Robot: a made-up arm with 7 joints. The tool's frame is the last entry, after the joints. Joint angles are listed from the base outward.
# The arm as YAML. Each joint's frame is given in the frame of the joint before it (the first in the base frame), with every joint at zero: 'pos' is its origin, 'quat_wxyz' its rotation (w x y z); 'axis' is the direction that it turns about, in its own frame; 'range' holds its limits. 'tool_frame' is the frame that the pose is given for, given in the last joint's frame.
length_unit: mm
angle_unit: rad
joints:
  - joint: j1
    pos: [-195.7, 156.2, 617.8]
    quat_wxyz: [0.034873, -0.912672, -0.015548, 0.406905]
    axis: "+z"
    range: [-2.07, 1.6]
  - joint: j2
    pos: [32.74, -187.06, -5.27]
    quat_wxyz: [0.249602, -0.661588, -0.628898, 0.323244]
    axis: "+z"
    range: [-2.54, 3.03]
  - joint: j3
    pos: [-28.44, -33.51, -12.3]
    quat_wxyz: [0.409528, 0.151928, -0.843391, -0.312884]
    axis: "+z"
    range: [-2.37, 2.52]
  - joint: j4
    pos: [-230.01, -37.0, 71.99]
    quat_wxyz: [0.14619, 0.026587, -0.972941, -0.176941]
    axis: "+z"
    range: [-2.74, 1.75]
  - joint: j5
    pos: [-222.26, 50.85, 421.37]
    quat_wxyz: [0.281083, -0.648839, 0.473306, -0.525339]
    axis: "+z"
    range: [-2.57, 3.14]
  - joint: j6
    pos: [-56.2, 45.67, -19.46]
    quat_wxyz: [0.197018, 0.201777, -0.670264, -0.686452]
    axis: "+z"
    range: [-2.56, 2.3]
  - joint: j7
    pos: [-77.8, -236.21, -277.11]
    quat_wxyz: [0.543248, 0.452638, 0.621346, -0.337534]
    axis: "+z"
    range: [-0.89, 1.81]
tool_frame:
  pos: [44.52, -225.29, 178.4]
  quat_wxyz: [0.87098, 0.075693, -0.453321, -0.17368]
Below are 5 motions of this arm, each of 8 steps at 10 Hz.
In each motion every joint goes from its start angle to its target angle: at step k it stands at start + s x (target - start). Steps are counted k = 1, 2, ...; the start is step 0. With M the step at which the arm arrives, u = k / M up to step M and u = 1 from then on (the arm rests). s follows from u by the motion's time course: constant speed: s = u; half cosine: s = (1 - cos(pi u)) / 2; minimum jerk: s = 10 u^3 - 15 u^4 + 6 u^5.
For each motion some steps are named. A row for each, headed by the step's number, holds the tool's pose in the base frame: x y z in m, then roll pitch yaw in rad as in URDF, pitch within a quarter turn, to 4 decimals.
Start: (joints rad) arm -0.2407 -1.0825 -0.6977 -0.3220 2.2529 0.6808 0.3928
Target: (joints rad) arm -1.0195 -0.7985 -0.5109 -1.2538 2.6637 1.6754 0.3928
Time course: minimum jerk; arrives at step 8
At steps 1, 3, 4, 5, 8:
1: -0.6437 0.6170 1.1422 -0.5269 0.1094 2.4031
3: -0.6235 0.3997 1.2631 -0.8857 -0.0548 2.4537
4: -0.5649 0.2257 1.3035 -1.1481 -0.1881 2.4960
5: -0.4774 0.0918 1.2992 -1.3572 -0.3137 2.5372
8: -0.3523 0.0010 1.2565 -1.5366 -0.4470 2.5900

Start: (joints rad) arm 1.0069 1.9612 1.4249 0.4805 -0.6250 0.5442 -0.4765
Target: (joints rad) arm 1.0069 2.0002 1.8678 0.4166 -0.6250 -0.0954 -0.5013
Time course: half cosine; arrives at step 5
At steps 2, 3, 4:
2: 0.7260 0.2153 0.8077 -1.8232 -0.1399 0.3338
3: 0.7284 0.1387 0.8519 -1.8334 -0.2140 0.2025
4: 0.7177 0.0823 0.8935 -1.8458 -0.2854 0.1045

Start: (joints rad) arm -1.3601 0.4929 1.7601 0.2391 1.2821 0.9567 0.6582
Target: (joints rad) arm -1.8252 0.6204 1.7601 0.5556 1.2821 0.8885 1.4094
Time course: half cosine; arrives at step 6
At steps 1, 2, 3, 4, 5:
1: 0.4082 -0.3229 0.4132 -1.6228 0.5820 -1.1137
2: 0.4118 -0.3034 0.3651 -1.4321 0.7467 -1.0594
3: 0.4167 -0.2570 0.2908 -1.1146 0.9761 -0.9022
4: 0.4200 -0.1846 0.2146 -0.6008 1.1792 -0.5255
5: 0.4198 -0.1150 0.1633 0.0444 1.2548 0.0304

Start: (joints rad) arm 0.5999 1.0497 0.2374 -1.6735 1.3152 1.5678 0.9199
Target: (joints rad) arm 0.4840 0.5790 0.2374 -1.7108 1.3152 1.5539 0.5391
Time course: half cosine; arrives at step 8
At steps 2, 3, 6, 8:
2: 0.6268 0.0776 1.0548 -1.4020 -1.2519 -2.4724
3: 0.6105 0.0336 1.0725 -1.4398 -1.2671 -2.5361
6: 0.5315 -0.1219 1.1182 -1.6808 -1.3117 -2.6412
8: 0.5034 -0.1646 1.1265 -1.7820 -1.3212 -2.6339

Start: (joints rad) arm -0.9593 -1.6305 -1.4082 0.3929 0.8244 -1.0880 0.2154
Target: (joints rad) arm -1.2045 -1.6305 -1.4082 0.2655 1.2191 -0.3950 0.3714
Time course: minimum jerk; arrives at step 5
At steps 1, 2, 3, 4, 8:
1: -0.7479 -0.0353 0.4441 1.8468 0.6790 -2.8532
2: -0.8096 0.0364 0.4782 1.5620 0.5866 -2.9733
3: -0.8878 0.0965 0.5654 1.2135 0.4418 -3.0307
4: -0.9339 0.1037 0.6419 0.9855 0.3543 -3.0101
8: -0.9428 0.1011 0.6593 0.9357 0.3382 -3.0002

